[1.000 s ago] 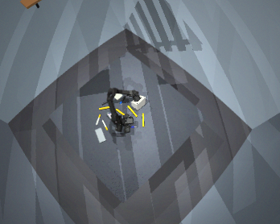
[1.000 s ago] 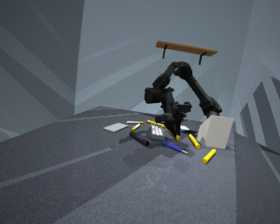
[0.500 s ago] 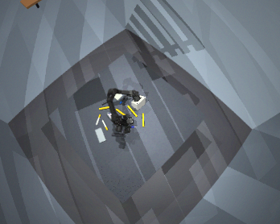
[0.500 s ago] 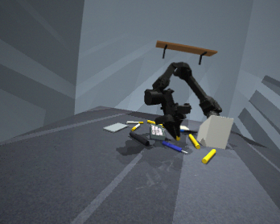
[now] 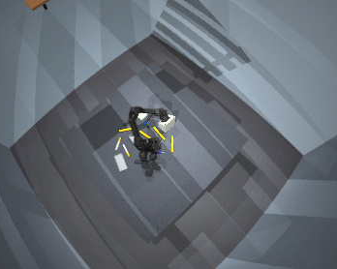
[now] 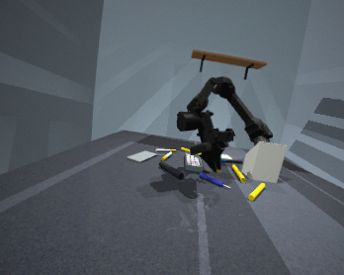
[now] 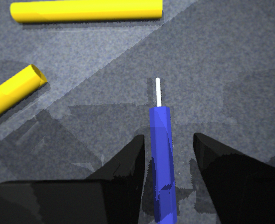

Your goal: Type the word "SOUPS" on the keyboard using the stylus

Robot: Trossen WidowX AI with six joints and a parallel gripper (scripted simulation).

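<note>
The blue stylus lies 10 mm behind my gripper tip, 10 mm to the left of it and 40 mm below it. Also, from my gripper tip: grey stylus tip (30 mm behind, 30 mm to the left, 40 mm below); yellow stick (60 mm behind, 180 mm to the right, 40 mm below); dark cylinder (160 mm ahead, 60 mm to the right, 40 mm below).
</note>
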